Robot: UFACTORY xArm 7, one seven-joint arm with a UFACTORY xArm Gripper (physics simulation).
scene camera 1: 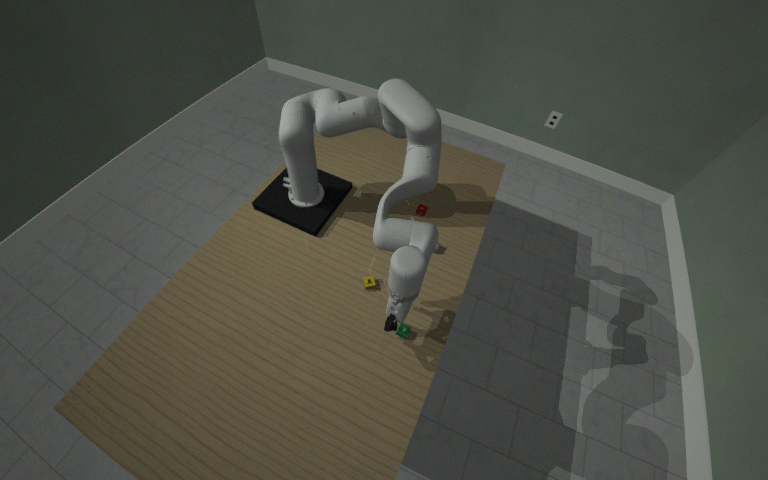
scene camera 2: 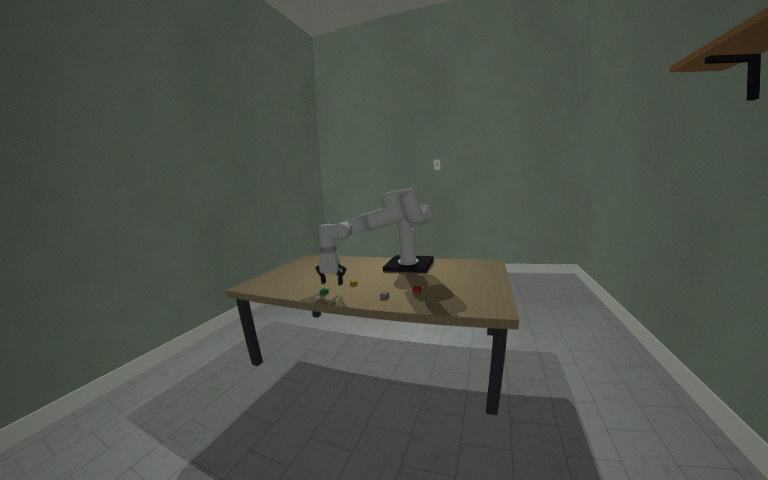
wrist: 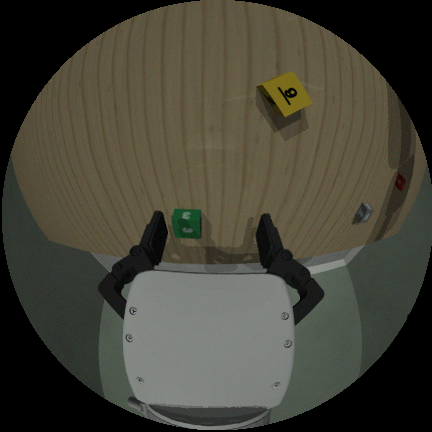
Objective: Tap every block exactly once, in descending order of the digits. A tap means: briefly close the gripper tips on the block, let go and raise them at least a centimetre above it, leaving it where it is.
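My gripper (scene camera 1: 390,326) (scene camera 2: 331,282) (wrist: 211,222) is open and empty, with its tips above the table. The green block (scene camera 1: 403,330) (scene camera 2: 323,291) (wrist: 187,223), marked 3, sits on the table close to the left finger in the wrist view, on the inner side of that finger. The yellow block (scene camera 1: 369,282) (scene camera 2: 353,283) (wrist: 286,94), marked with an underlined 6, lies ahead and to the right in the wrist view. A grey block (scene camera 2: 384,295) (wrist: 364,213) and a red block (scene camera 1: 421,210) (scene camera 2: 416,289) (wrist: 400,182) lie far right there; their digits are too small to read surely.
The wooden table (scene camera 1: 243,339) (scene camera 2: 481,294) (wrist: 190,100) bears the blocks. The arm's black base plate (scene camera 1: 283,213) (scene camera 2: 421,263) stands at the table's far side in scene camera 2. The table edge runs close beyond the green block. A wall shelf (scene camera 2: 730,50) hangs at the upper right.
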